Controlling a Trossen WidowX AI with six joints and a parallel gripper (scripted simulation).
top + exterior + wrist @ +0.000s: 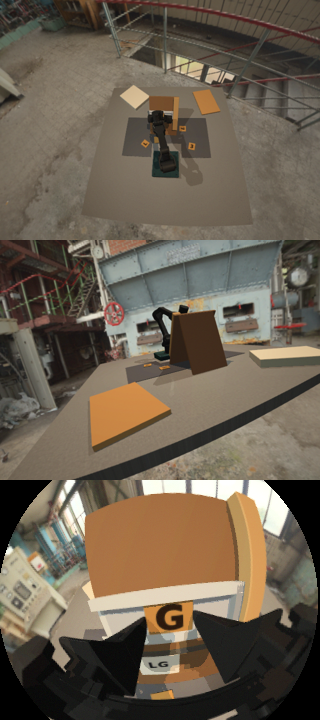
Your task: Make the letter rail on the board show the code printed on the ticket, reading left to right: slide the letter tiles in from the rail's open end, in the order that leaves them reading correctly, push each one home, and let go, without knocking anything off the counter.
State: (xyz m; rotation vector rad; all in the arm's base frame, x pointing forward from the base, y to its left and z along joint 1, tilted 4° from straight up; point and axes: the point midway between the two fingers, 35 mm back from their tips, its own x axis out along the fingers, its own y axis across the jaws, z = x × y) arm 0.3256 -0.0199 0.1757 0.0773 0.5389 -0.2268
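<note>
Right now my gripper tip is 90 mm above the white ticket, 50 mm past it and 40 mm to the right of it. Also, from my gripper tip: 7 tile 180 mm to the right, 170 mm below, 90 mm behind; orange tile marked g right at my gripper tip; dark mat 170 mm below, 170 mm behind, 10 mm to the right.
</note>
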